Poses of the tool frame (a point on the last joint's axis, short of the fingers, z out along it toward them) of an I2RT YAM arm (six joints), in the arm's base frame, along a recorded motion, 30 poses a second.
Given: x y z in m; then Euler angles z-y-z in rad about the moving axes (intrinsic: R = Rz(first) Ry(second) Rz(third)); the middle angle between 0 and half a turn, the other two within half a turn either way.
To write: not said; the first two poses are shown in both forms.
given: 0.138 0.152 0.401 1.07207 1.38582 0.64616
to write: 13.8 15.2 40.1 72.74 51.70 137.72
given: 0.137 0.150 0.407 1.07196 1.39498 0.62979
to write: 13.7 15.0 40.7 73.22 52.72 137.92
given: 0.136 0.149 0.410 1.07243 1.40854 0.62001
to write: 13.6 14.9 41.0 74.27 53.44 138.70
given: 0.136 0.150 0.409 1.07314 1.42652 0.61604
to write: 13.6 15.0 40.9 75.89 53.87 140.01
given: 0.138 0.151 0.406 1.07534 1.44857 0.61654
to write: 13.8 15.1 40.6 78.01 54.08 141.85
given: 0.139 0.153 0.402 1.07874 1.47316 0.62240
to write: 13.9 15.3 40.2 80.46 53.96 144.07
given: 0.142 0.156 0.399 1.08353 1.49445 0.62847
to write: 14.2 15.6 39.9 82.59 53.76 146.09
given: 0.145 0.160 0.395 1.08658 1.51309 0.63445
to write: 14.5 16.0 39.5 84.43 53.52 147.78
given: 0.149 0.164 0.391 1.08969 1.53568 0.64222
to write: 14.9 16.4 39.1 86.64 53.16 149.75
